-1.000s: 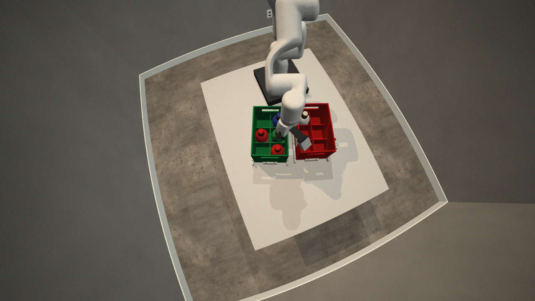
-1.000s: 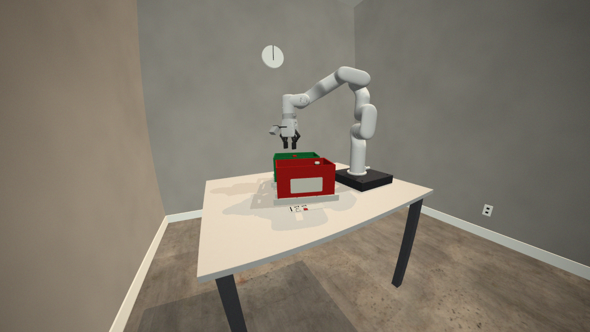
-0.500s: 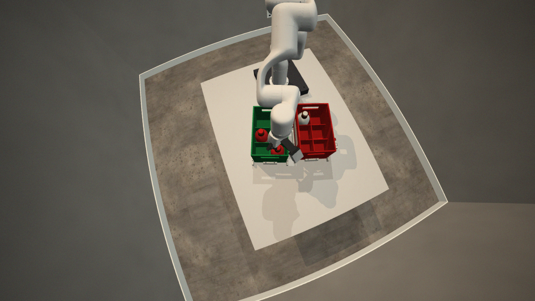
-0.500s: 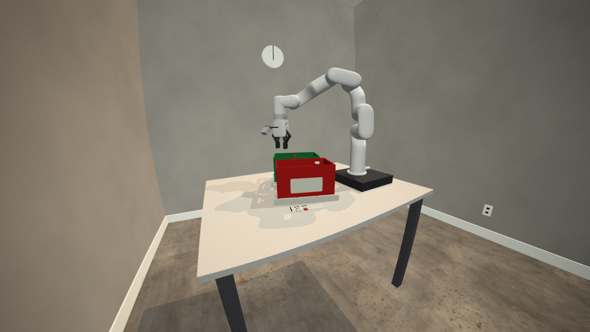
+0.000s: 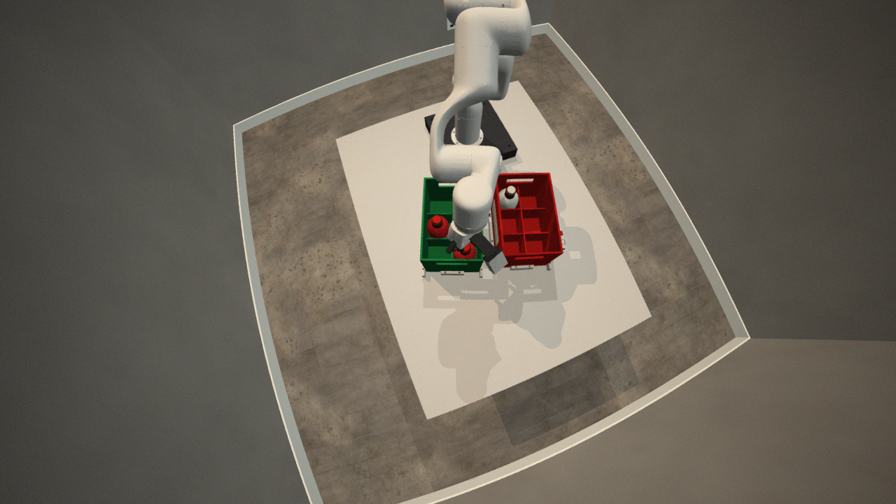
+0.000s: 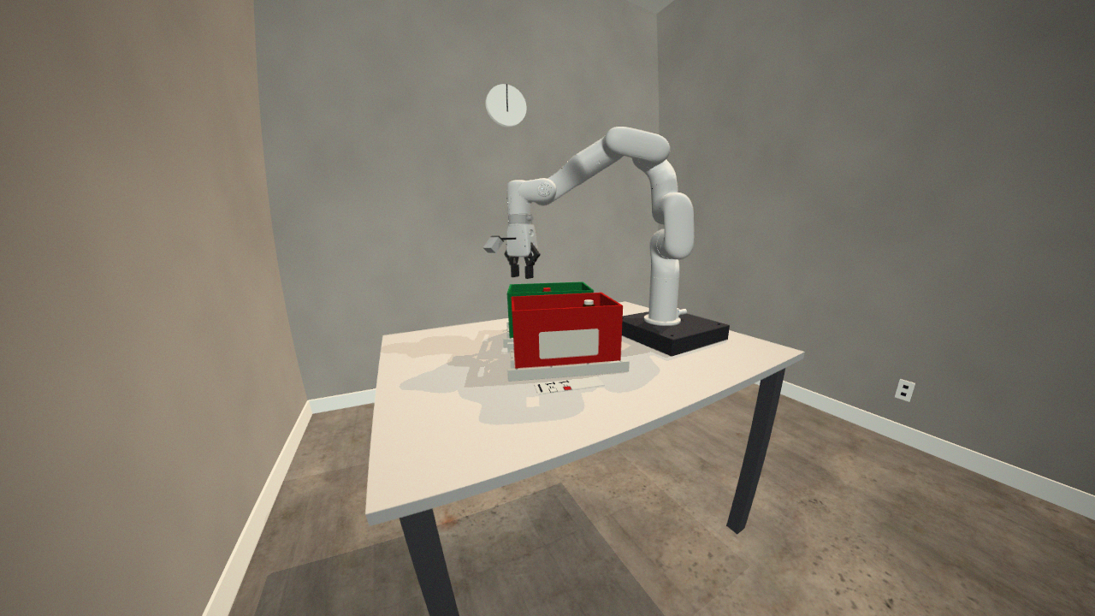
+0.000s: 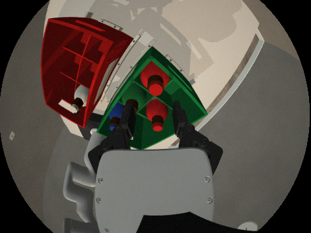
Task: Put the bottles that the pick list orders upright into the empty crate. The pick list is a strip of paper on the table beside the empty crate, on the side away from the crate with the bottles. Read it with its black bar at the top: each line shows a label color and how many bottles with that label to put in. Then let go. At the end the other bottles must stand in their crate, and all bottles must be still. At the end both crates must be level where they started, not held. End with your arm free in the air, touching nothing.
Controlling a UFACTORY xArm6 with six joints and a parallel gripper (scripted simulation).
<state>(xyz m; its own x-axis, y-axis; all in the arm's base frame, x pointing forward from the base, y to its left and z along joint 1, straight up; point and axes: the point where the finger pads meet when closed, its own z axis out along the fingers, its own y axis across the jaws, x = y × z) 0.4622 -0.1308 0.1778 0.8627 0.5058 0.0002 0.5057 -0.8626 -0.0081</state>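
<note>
Now: the green bottle 150 mm below my hand, 80 mm behind it and 20 mm to the left of it. From my hand the other things lie so: red crate 210 mm to the left, 150 mm below, 60 mm behind; blue bottle 170 mm behind, 150 mm below, 50 mm to the left; green crate 150 mm below, 100 mm behind, 20 mm to the right.
</note>
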